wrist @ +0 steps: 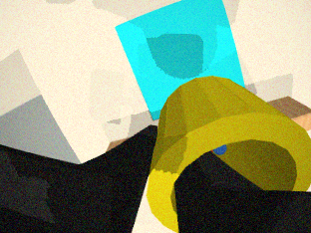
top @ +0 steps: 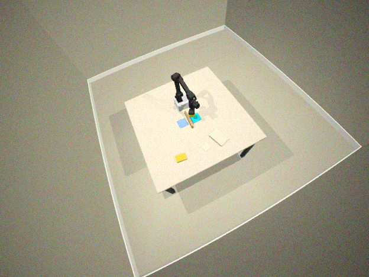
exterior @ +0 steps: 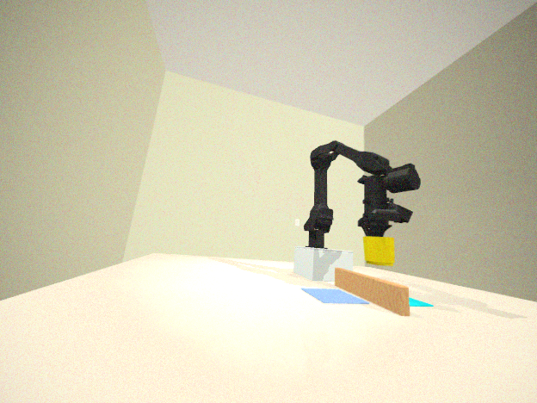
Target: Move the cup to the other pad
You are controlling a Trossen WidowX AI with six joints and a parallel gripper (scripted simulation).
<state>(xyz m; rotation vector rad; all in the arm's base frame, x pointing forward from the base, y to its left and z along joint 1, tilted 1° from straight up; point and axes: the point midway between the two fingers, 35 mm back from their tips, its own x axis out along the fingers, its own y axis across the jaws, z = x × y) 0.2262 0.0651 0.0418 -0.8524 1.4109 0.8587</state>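
My gripper tip is now 30 mm short of the cyan pad, 20 mm to the right of it and 120 mm above it. From my gripper tip the other things lie so: wooden bar 30 mm ahead, 60 mm to the right, 100 mm below; then yellow cup 20 mm ahead, 10 mm to the right.
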